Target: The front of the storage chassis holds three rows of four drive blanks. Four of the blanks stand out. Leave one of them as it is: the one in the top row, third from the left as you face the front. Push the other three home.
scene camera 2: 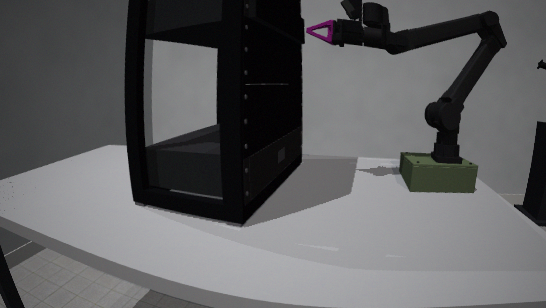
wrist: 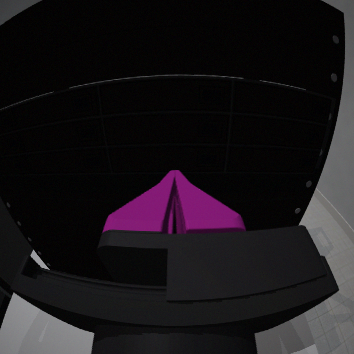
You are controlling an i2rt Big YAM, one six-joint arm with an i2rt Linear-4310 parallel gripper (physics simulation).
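Places are measured from the arm's base along level axes (x ahead, y left, z up), in centimetres.
Pixels of known places: gripper, fingertip midpoint: (scene camera 2: 306, 30) (wrist: 174, 177); arm's base, origin of the base link: (scene camera 2: 445, 160).
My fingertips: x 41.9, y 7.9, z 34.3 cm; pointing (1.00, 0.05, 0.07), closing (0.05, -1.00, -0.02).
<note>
Ahead of a thing's pixels: the offset from my fingertips to its top centre. "pt": to the spot under its first point. Level surfaces: height alone.
The storage chassis @[pt dy -9.6, dx +4.1, dz +2.6 cm] (wrist: 280, 131) is very dark; thin lines mark its three rows of drive blanks in the wrist view. A top-row blank @[dy +1.2, dx +9.7, dz +6.7 cm] (wrist: 165, 96) shows between two vertical lines. It is too dark to tell which blanks stand out. In the scene view a thin dark edge protrudes at the rack's upper front, and the blanks cannot be made out there. My gripper (scene camera 2: 307, 31) (wrist: 174, 177) is shut and empty. Its tips point at the rack front with a small gap in the scene view, and in the wrist view they appear near the lower edge of the bottom row.
The tall black rack @[pt dy +31.8, dx +6.1, dz -26.9 cm] (scene camera 2: 231, 150) stands on the white table @[dz -41.7 cm] (scene camera 2: 200, 250). A lower unit (scene camera 2: 265, 162) with a small pale label sits in it. The arm's green base block (scene camera 2: 442, 178) is at the right. A dark stand (scene camera 2: 537, 175) is at the far right edge.
</note>
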